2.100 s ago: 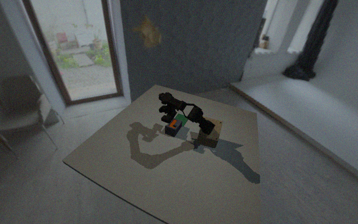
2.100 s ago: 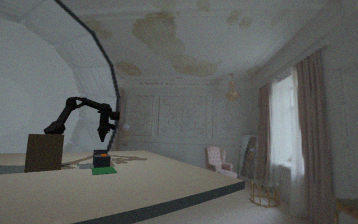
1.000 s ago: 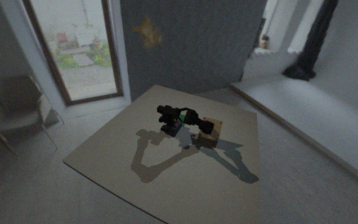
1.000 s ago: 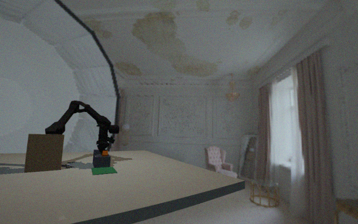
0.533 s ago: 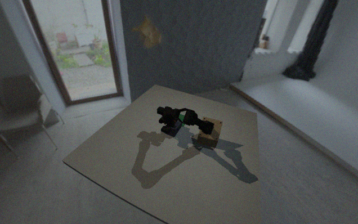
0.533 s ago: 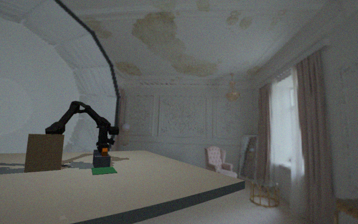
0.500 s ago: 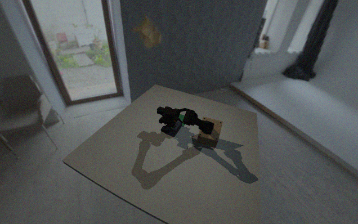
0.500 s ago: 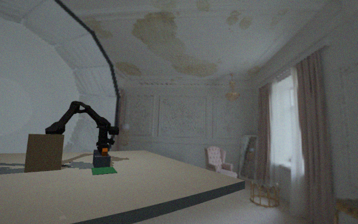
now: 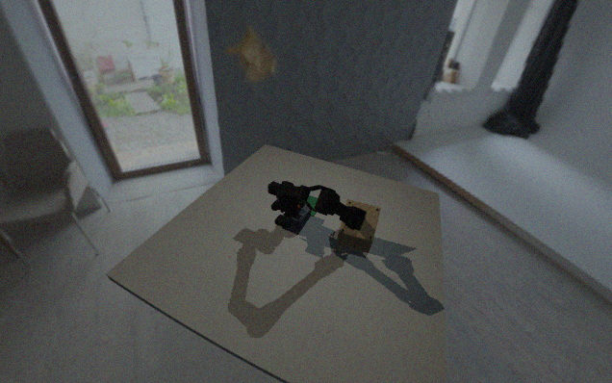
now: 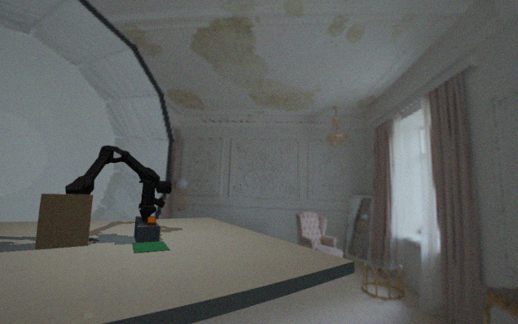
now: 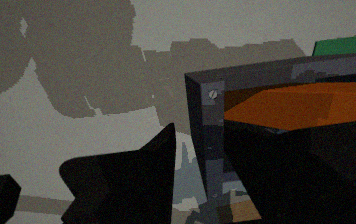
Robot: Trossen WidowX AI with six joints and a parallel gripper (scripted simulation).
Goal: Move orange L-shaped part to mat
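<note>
The orange L-shaped part is 5 cm to the right of my gripper tip and 1 cm below it. The rest, counted from my gripper tip: green mat (23 cm to the right, 6 cm below).
</note>
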